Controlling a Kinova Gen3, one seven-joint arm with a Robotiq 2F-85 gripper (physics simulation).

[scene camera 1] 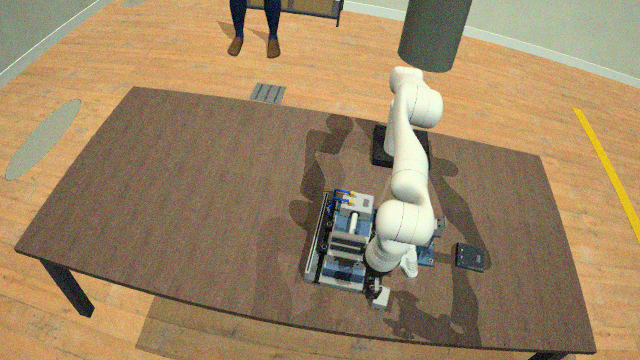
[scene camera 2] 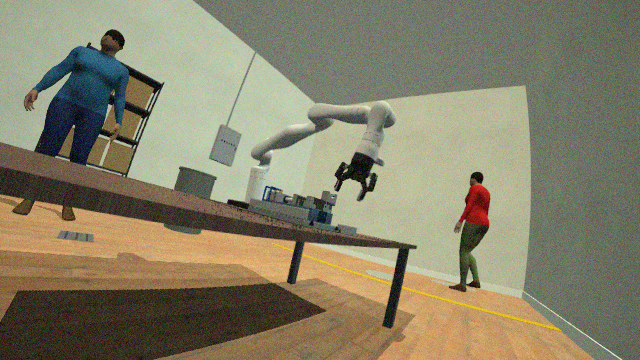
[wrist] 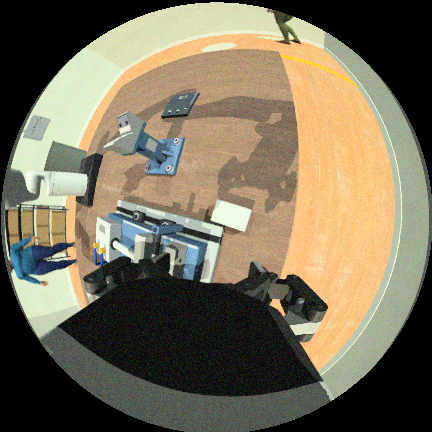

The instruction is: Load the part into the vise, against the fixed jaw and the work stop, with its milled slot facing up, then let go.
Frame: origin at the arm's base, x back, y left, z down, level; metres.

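Seen in the pictures: gripper, fingertip midpoint: point(scene camera 1: 368, 275) point(scene camera 2: 346, 195) point(wrist: 208, 266); arm's base, link origin: point(wrist: 83, 184).
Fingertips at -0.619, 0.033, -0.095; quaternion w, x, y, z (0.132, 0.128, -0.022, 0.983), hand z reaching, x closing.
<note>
Offsets run from my fingertips to a thing's middle, as dx, dy, dz. "spot": to the spot under its first point.
The part seems to be the plain pale grey block {+0.016, +0.054, +0.113} point(scene camera 1: 381, 298) point(scene camera 2: 346, 229) point(wrist: 231, 216), lying on the table just off the vise's front corner; no slot shows on its visible faces. The vise {+0.159, -0.084, +0.078} point(scene camera 1: 349, 237) point(scene camera 2: 321, 216) point(wrist: 196, 250) has a grey moving jaw point(wrist: 142, 247) on a rod. A blue arm point(wrist: 167, 228) at the vise's side looks like the work stop. My gripper point(scene camera 1: 375, 287) point(scene camera 2: 349, 194) point(wrist: 208, 266) is open and empty, tilted, above the vise's front end and near the block. In the wrist view a finger partly hides the jaws.
A blue-based stand point(scene camera 1: 426, 256) point(wrist: 165, 159) with a tilted grey head {spot: +0.206, +0.151, -0.023} point(scene camera 1: 440, 226) point(wrist: 128, 135) stands beside the vise. A dark flat box {+0.256, +0.297, +0.121} point(scene camera 1: 470, 257) point(wrist: 180, 104) lies beyond it. Blue hoses {spot: +0.261, -0.143, +0.019} point(scene camera 1: 342, 192) point(wrist: 96, 256) stick up at the vise's rear. The table's front edge is near the block.
</note>
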